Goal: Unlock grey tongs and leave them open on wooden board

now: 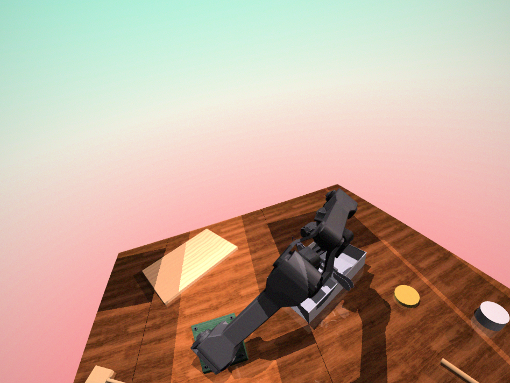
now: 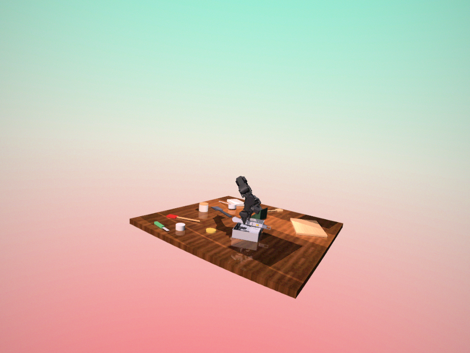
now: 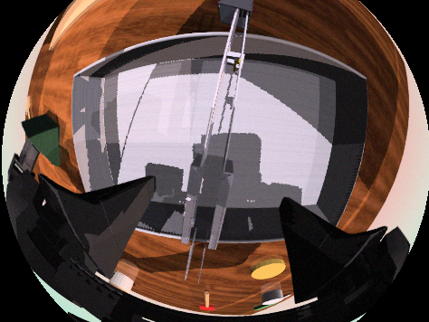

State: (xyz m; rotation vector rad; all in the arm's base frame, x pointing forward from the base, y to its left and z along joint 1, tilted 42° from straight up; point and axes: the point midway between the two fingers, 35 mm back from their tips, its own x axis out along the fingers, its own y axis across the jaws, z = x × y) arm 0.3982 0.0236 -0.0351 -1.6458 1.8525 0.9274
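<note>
Right now my gripper tip is 40 mm above the grey roasting tin, 20 mm to the right of it and 10 mm past it. Round my gripper tip: red spatula: 530 mm to the right, 90 mm ahead, 70 mm below; then yellow lock piece: 80 mm to the left, 10 mm behind; then wooden board: 410 mm behind, 380 mm to the left, 70 mm below.
</note>
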